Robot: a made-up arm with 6 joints.
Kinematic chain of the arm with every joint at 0, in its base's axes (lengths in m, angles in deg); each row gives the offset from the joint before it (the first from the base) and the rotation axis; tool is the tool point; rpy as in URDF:
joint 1: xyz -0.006 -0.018 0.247 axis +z
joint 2: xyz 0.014 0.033 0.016 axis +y
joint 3: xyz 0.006 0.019 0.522 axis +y
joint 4: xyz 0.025 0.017 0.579 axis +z
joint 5: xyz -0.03 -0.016 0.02 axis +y
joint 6: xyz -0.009 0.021 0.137 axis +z
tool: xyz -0.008 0.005 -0.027 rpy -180 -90 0
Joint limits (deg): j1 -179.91..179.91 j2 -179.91..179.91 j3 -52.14..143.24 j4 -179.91..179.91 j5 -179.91..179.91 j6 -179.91..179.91
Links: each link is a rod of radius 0.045 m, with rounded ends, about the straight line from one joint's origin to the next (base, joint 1, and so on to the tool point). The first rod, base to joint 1, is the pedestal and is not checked.
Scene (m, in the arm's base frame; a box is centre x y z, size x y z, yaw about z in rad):
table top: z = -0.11
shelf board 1: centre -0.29 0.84 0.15 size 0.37 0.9 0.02 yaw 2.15
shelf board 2: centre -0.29 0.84 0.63 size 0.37 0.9 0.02 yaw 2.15
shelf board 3: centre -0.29 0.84 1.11 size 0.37 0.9 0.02 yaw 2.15
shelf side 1: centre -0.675 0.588 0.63 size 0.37 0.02 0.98 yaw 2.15
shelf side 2: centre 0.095 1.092 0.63 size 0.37 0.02 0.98 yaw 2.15
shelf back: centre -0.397 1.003 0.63 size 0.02 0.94 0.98 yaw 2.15
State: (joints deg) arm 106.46 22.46 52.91 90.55 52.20 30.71
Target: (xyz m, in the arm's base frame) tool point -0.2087 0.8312 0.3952
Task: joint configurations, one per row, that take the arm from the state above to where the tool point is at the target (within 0.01 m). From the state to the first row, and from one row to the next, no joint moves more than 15 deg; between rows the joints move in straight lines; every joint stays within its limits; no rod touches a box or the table.
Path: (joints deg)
1: 101.98 8.78 66.88 89.47 55.45 30.90
2: 97.50 -4.89 80.84 88.40 58.70 31.08
3: 93.03 -18.57 94.81 87.32 61.95 31.27
4: 88.30 -6.58 106.32 86.57 61.31 31.43
5: 83.58 5.41 117.84 85.82 60.66 31.60
6: 89.59 17.03 102.92 86.98 57.91 31.39
7: 95.60 28.66 88.01 88.13 55.16 31.18

